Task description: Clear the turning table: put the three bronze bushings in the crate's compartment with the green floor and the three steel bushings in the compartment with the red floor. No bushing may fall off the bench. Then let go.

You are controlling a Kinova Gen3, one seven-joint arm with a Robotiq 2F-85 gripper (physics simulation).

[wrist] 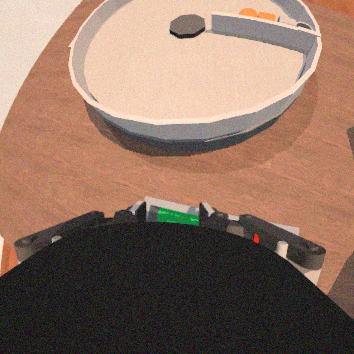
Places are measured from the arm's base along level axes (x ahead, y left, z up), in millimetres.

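Pixels of known places: gripper, fingertip midpoint: (172,211).
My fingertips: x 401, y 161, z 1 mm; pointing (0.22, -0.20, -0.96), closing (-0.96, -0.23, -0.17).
Ahead of a thing's pixels: the offset from my fingertips to its middle. Level surfaces: height alone.
The turning table (175,122) is a pale round tray with a raised grey rim, at the top of the view. Behind its divider wall (260,31) show the tops of two orange bronze pieces, one rounded {40 mm back, 307 mm right, 19 mm down} (248,12) and one squarer {69 mm back, 309 mm right, 19 mm down} (266,17). A grey ring-like piece {130 mm back, 306 mm right, 22 mm down} (303,25), which looks like a steel bushing, shows near the rim to their right. My gripper (172,211) is partly open, with nothing seen between its fingertips. Beyond and below the fingertips, part of the crate shows its green floor {81 mm down} (177,217) and a sliver of red floor (256,238). The gripper body hides most of the crate.
A dark many-sided hub {58 mm ahead, 296 mm right, 30 mm down} (187,25) stands at the divider's inner end. The brown wooden bench {87 mm down} (65,165) lies around the turning table, with its curved edge at the left. Dark shapes show at the right edge of the view.
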